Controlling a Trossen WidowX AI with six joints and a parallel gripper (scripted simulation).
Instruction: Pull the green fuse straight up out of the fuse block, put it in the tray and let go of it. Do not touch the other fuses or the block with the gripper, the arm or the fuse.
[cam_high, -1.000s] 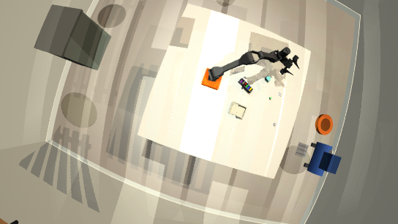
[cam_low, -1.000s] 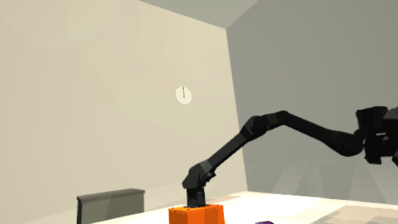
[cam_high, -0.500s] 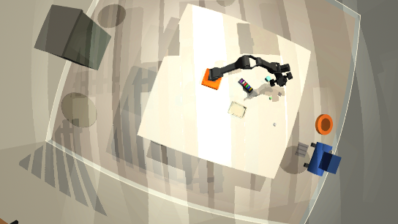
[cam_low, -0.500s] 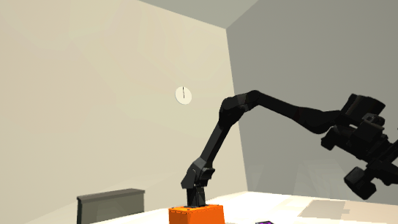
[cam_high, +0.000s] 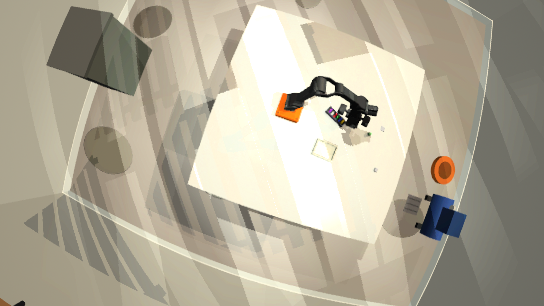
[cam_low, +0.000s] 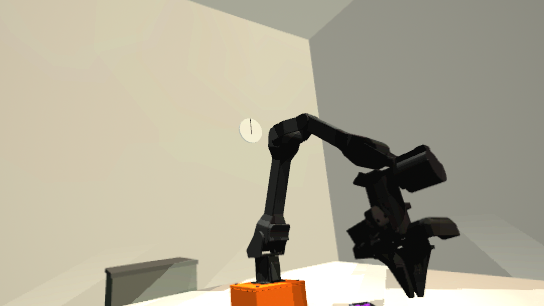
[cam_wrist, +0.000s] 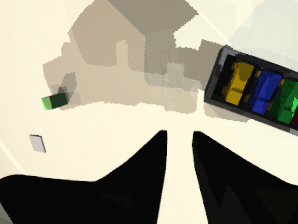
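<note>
My gripper tip is 8 cm past the green fuse and 5 cm above it. Round my gripper tip: yellow fuse 5 cm below, 4 cm behind, 2 cm to the right; blue fuse 6 cm behind, 5 cm below, 1 cm to the right; red fuse 9 cm behind, 5 cm below, 1 cm to the left.
</note>
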